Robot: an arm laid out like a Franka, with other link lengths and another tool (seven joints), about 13 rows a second.
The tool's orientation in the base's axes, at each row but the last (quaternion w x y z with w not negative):
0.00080 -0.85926 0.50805 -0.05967
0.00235 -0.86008 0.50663 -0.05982
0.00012 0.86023 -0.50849 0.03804
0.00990 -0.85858 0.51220 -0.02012
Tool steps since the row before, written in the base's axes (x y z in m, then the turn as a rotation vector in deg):
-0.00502 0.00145 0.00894 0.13 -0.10 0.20
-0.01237 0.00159 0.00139 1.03 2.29 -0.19
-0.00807 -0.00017 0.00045 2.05 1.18 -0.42
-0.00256 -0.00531 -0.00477 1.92 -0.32 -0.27
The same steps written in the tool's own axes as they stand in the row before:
-0.00275 0.00313 -0.00948 0.17 -0.08 -0.18
-0.00718 0.00991 -0.00277 -1.52 -2.00 0.17
-0.00370 0.00712 -0.00097 -0.08 -2.35 0.51
0.00334 0.00495 0.00467 1.19 -1.53 0.36

